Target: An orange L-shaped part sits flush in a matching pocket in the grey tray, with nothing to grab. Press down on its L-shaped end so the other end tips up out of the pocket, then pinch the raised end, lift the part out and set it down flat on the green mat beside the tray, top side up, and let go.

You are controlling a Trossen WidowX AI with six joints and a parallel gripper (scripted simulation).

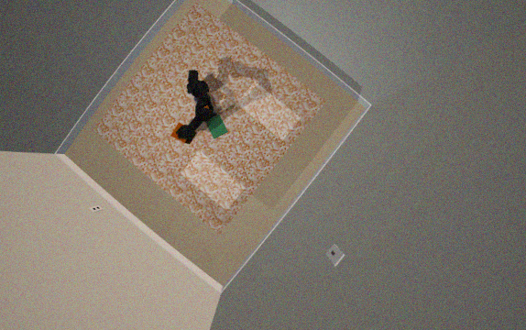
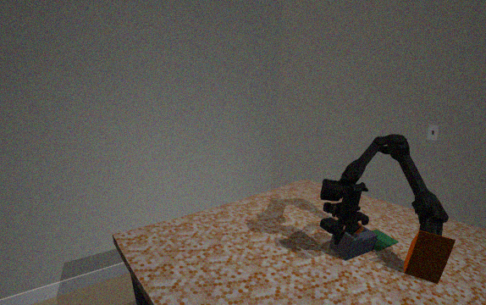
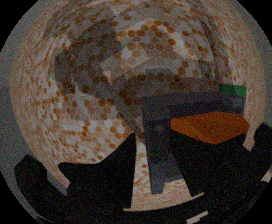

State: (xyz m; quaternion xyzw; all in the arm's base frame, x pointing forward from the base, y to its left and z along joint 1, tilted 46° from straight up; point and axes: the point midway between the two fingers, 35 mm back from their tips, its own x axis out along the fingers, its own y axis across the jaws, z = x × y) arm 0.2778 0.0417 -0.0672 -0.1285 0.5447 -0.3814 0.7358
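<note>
Now: gripper tip 30 mm past the orange L-shaped part and 40 mm to the left of it. Round my gripper tip: green mat 100 mm behind, 200 mm to the right, 50 mm below.
</note>
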